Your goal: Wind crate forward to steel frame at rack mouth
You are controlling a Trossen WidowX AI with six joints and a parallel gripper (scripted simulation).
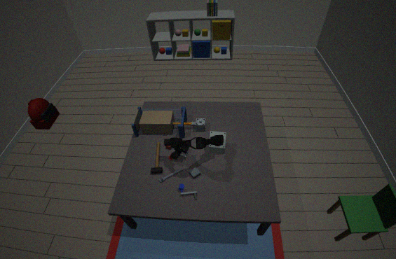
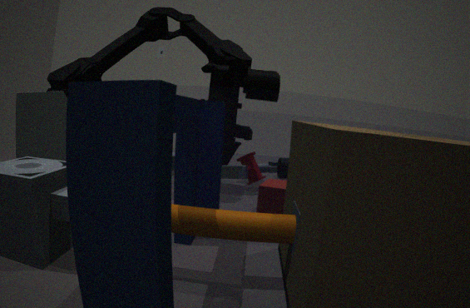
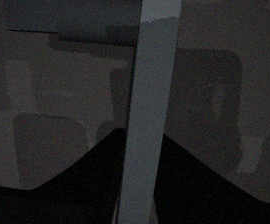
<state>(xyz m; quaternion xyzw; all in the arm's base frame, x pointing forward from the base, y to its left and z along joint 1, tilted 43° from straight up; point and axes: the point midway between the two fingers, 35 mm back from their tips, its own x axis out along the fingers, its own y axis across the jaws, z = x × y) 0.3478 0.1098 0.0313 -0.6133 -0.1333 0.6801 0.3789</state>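
My gripper tip is 6 cm short of the red knob, 2 cm to the right of it and 2 cm below it. The rest, counted from my gripper tip: grey block (17 cm to the left, 15 cm behind, 1 cm below); grey winch handle (2 cm ahead, 1 cm above); blue steel frame (35 cm to the right, 8 cm above).
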